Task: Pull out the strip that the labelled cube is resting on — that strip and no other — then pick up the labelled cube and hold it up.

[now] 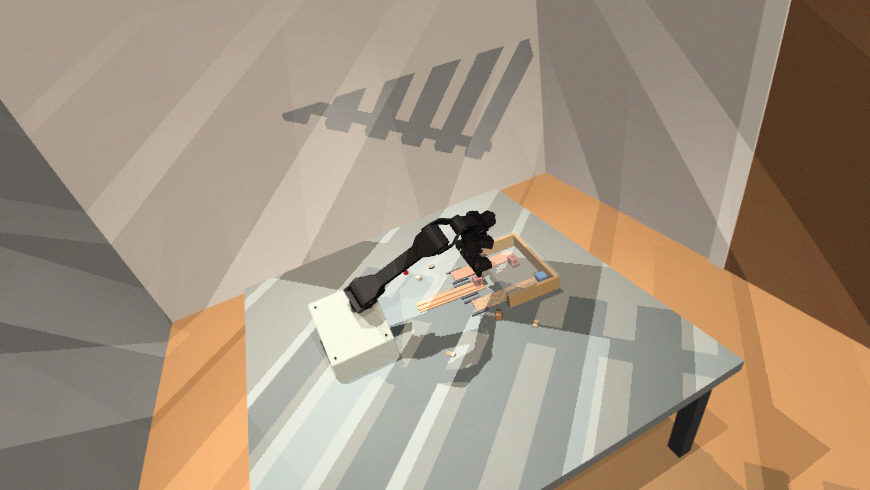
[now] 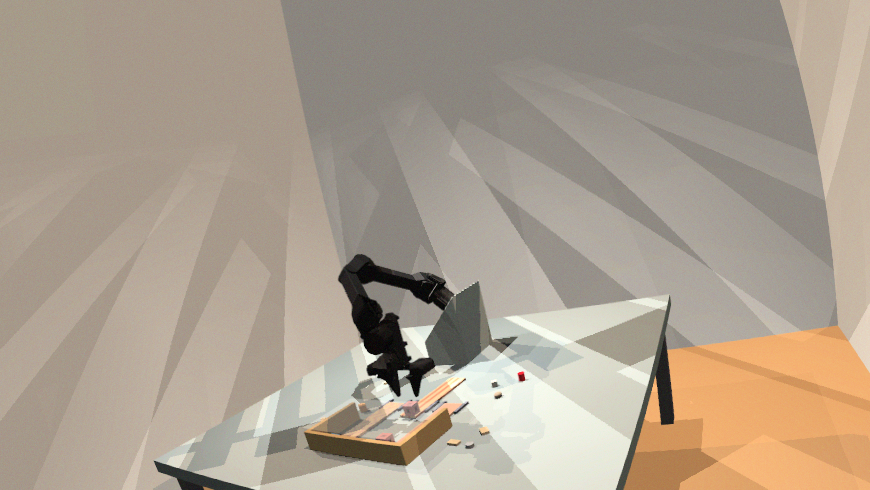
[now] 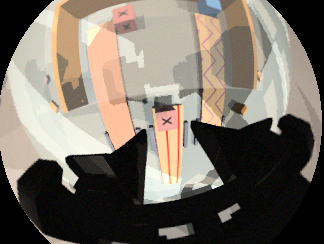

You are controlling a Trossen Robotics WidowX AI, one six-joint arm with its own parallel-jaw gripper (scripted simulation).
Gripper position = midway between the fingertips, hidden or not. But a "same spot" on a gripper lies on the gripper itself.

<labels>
gripper: image 1 476,272; image 2; image 3
same spot on gripper: (image 3: 231,151) = (image 2: 390,377)
</labels>
